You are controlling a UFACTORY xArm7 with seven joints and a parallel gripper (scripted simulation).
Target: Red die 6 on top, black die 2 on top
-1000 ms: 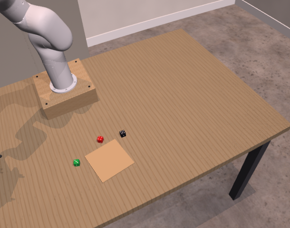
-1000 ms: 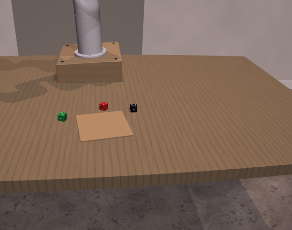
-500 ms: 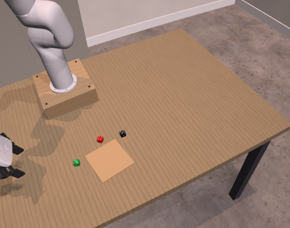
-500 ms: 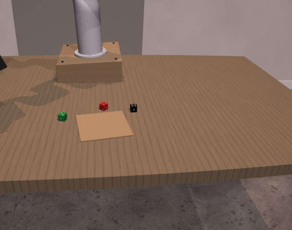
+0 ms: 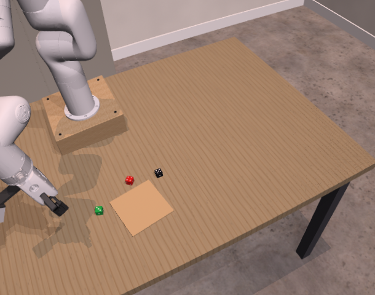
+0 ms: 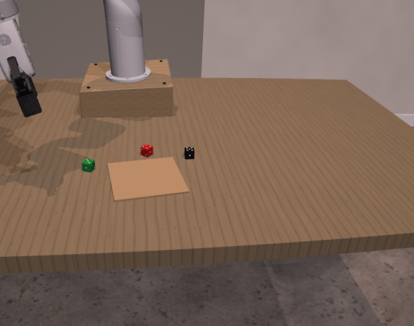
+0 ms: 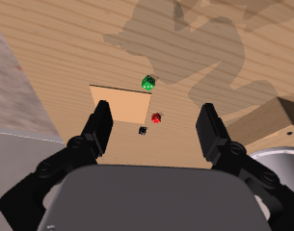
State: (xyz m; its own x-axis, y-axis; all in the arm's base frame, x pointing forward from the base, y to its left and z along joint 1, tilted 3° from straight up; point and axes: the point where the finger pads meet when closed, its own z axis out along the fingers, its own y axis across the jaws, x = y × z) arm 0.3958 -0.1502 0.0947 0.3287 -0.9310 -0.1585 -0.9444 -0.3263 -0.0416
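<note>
Now: the green die 140 mm below my hand, 90 mm to the left of it and 20 mm behind it. The rest, counted from my hand: red die 210 mm to the left, 140 mm below, 80 mm behind; tan mat 210 mm to the left, 150 mm below, 20 mm ahead; black die 300 mm to the left, 140 mm below, 70 mm behind.
</note>
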